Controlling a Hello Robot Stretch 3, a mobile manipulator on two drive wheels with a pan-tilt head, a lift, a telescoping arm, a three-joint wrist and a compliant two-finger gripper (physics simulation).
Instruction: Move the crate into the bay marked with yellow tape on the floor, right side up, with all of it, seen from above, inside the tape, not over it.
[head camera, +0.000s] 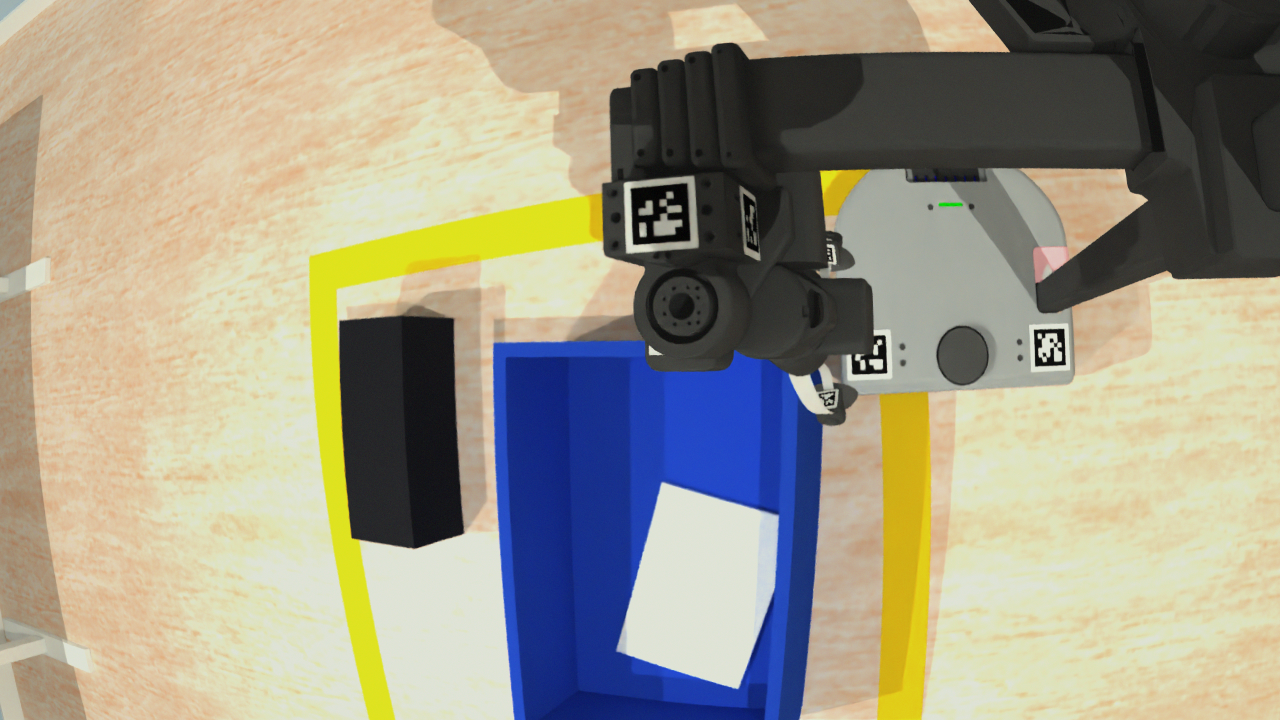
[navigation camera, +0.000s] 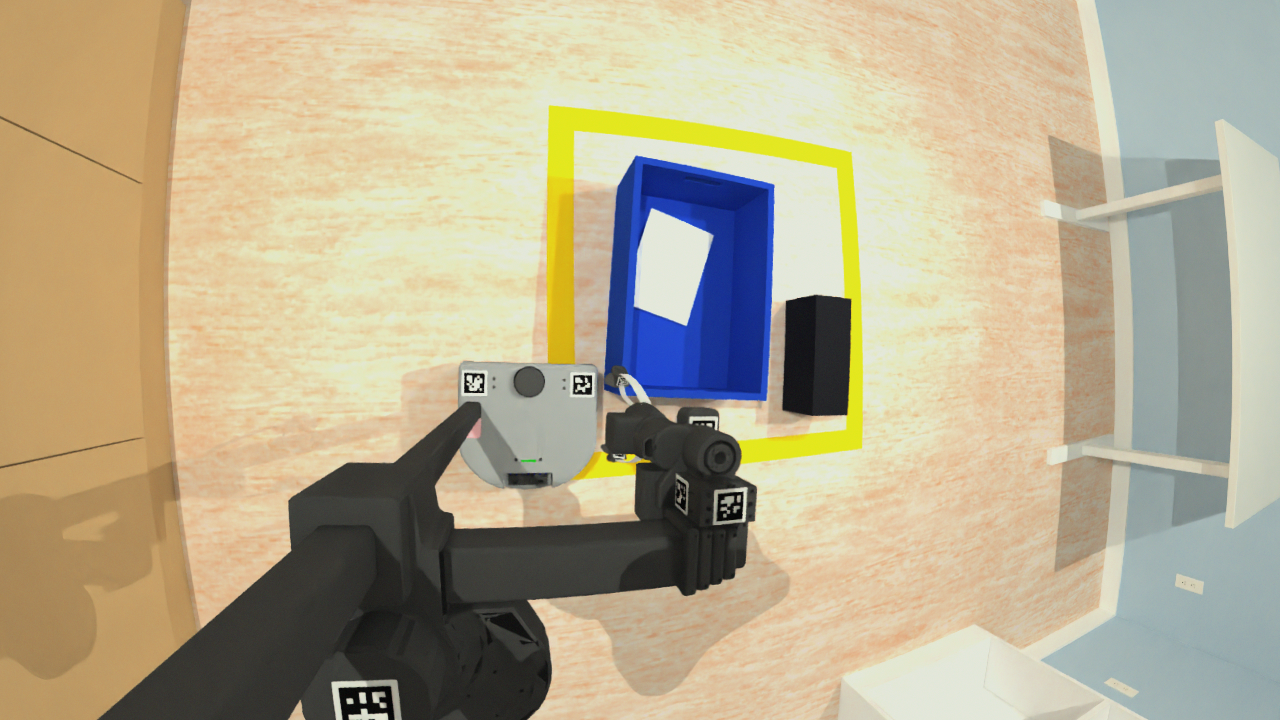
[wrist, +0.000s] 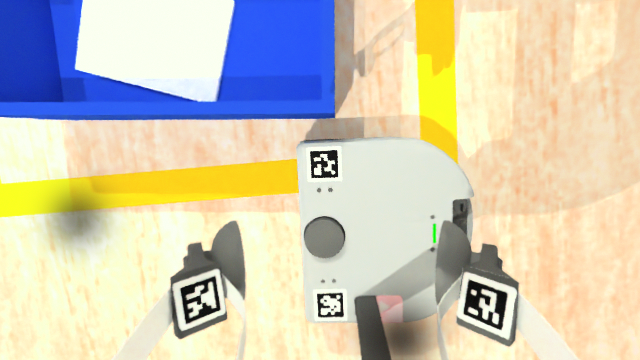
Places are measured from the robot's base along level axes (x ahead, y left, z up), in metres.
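Pixels of known places: robot's base, origin of its link: (head camera: 959, 352) (navigation camera: 528, 380).
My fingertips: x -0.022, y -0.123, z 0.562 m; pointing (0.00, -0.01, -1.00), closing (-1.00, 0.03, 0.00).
Observation:
For each thing: its middle in the pictures, then the offset to it from my fingertips.
- blue crate, middle of its body: (head camera: 664, 559) (navigation camera: 688, 287) dx +0.293, dy -0.302, dz -0.452 m
- white box, middle of its body: (head camera: 703, 591) (navigation camera: 668, 266) dx +0.364, dy -0.272, dz -0.539 m
- black block, middle of its body: (head camera: 399, 430) (navigation camera: 816, 356) dx +0.114, dy -0.760, dz -0.482 m
The blue crate (head camera: 707, 420) (navigation camera: 689, 358) (wrist: 280, 50) stands open side up on the floor. In the navigation view all of it lies inside the yellow tape (head camera: 904, 537) (navigation camera: 560, 250) (wrist: 437, 90), with floor showing between its walls and the tape. A white box (head camera: 702, 586) (navigation camera: 671, 268) (wrist: 155, 45) lies in the crate. My gripper (head camera: 834, 326) (navigation camera: 617, 416) (wrist: 338, 247) is open with nothing between its fingers, above the floor near the crate's corner and my base. In the head view my wrist hides part of the crate's near end. My base covers one corner of the tape.
A black block (head camera: 402, 429) (navigation camera: 816, 355) stands inside the tape beside the crate's long wall, apart from it. My base (head camera: 962, 268) (navigation camera: 528, 420) (wrist: 385, 200) is close to the crate's corner. A white table (navigation camera: 1239, 358) and a white open bin (navigation camera: 948, 685) stand farther off.

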